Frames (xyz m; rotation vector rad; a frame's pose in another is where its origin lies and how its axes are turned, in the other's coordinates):
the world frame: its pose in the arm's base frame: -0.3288 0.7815 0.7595 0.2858 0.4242 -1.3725
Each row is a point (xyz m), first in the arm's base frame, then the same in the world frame.
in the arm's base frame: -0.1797 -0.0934 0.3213
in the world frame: 0.9897 0.0095 0.0102
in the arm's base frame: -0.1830 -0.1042 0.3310
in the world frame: 0.9944 0.0038 0.0231
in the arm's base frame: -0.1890 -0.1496 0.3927
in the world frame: 1.0057 -0.0133 0.0972
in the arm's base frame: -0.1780 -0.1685 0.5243
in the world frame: 0.9645 -0.0123 0.2241
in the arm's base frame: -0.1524 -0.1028 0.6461
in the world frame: 0.8552 0.0188 0.3071
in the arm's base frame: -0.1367 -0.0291 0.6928
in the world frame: 0.7713 0.0453 0.3185
